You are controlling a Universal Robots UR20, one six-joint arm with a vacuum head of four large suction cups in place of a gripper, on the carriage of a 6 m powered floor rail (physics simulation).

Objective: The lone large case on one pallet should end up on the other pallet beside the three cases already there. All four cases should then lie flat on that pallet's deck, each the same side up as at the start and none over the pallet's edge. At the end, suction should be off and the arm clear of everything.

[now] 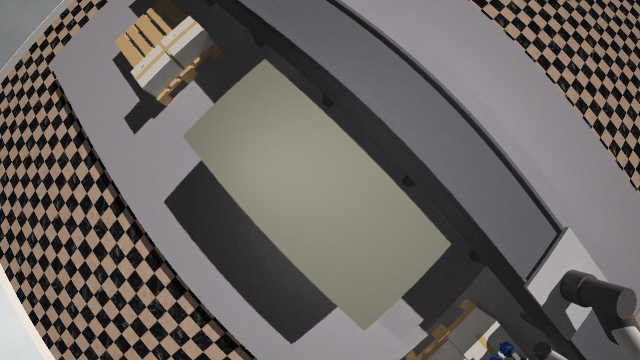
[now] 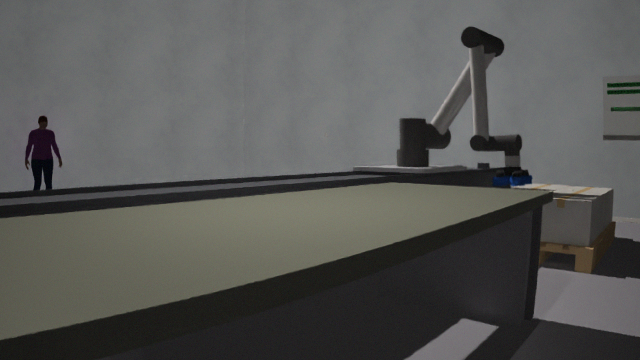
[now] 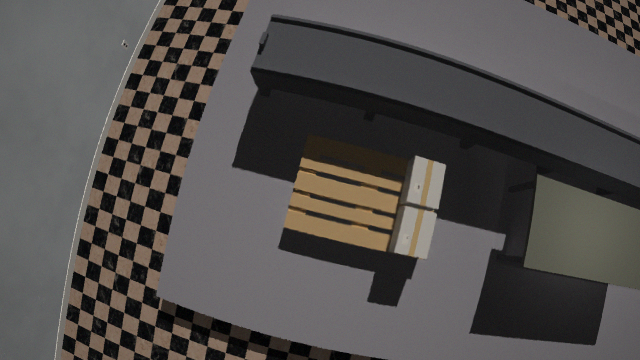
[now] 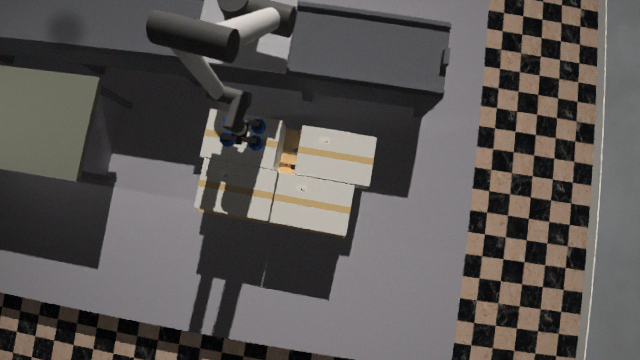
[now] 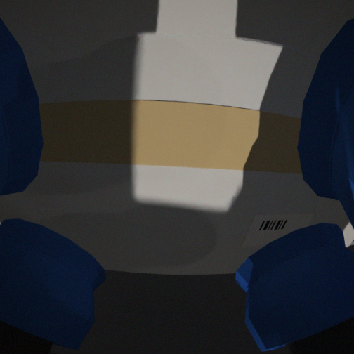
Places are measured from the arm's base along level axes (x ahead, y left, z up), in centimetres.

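Where they show: arm's base, link origin: (image 1: 570, 285) (image 2: 412, 166).
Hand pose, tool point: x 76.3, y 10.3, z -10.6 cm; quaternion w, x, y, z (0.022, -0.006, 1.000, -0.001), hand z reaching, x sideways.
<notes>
Each offset is from my tool point to the top centre of the thing. Level surfaces: height alone.
My suction head (image 1: 505, 351) (image 2: 512, 179) (image 4: 242, 133) (image 5: 172, 175) is open, its four blue cups a little above the moved large case (image 4: 212, 145) (image 5: 195, 135), which shows tape and a barcode label. That case lies flat, tape side up, at the upper left of the south pallet (image 1: 467, 305) (image 2: 585, 260) (image 4: 292, 137). Beside it are the lower left case {dz -5.2, dx +40.9, dy +0.0 cm} (image 2: 570, 220) (image 4: 250, 207), lower right case {dz -5.2, dx +42.8, dy +57.4 cm} (image 4: 310, 212) and upper right case {dz -5.2, dx +5.2, dy +69.0 cm} (image 4: 335, 167). A strip of deck shows between the two upper cases. Cases hide most pallet edges, and the arm hides part of the moved case's top.
The north pallet (image 1: 135, 40) (image 3: 345, 200) holds two smaller taped cases (image 3: 422, 182) (image 3: 414, 232) along one edge. A green-topped table {dz +6.6 cm} (image 1: 315, 195) (image 2: 280, 220) stands between the pallets. The rail (image 1: 450, 145) (image 4: 370, 50) runs behind them. A person (image 2: 43, 150) stands far beyond the rail.
</notes>
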